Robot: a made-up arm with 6 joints. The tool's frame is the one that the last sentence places.
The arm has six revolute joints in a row. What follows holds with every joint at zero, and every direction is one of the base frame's.
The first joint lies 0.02 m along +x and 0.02 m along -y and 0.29 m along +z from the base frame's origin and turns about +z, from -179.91 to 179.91 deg.
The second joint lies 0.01 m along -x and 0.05 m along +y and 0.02 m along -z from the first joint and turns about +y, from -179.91 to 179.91 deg.
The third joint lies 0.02 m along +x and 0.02 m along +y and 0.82 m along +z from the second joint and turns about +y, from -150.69 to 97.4 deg.
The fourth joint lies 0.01 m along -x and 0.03 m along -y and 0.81 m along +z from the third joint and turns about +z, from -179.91 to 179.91 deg.
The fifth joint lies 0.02 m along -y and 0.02 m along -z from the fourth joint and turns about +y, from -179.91 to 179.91 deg.
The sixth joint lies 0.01 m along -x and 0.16 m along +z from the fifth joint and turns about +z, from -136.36 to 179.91 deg.
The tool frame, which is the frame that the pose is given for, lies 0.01 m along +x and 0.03 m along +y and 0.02 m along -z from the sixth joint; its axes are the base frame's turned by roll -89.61, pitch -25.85 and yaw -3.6 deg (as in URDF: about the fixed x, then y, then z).
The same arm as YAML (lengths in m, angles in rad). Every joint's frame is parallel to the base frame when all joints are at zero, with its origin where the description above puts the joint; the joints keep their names.
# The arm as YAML. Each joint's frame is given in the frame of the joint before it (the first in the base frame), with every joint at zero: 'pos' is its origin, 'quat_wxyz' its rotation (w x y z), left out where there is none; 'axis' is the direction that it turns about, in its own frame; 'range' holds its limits. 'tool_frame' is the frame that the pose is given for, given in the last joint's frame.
length_unit: m
angle_unit: rad
joints:
  - joint: joint 1
    pos: [0.02, -0.02, 0.29]
    axis: "+z"
    range: [-3.14, 3.14]
  - joint: joint 2
    pos: [-0.01, 0.05, -0.02]
    axis: "+y"
    range: [-3.14, 3.14]
  - joint: joint 3
    pos: [0.02, 0.02, 0.82]
    axis: "+y"
    range: [-2.63, 1.7]
  - joint: joint 4
    pos: [-0.01, -0.03, 0.81]
    axis: "+z"
    range: [-3.14, 3.14]
  - joint: joint 5
    pos: [0.0, -0.02, -0.02]
    axis: "+y"
    range: [-3.14, 3.14]
  - joint: joint 6
    pos: [-0.01, 0.0, 0.16]
    axis: "+z"
    range: [-2.3799, 3.14]
tool_frame:
  pos: [0.01, 0.03, -0.02]
  quat_wxyz: [0.686241, -0.691488, -0.137047, -0.179267]

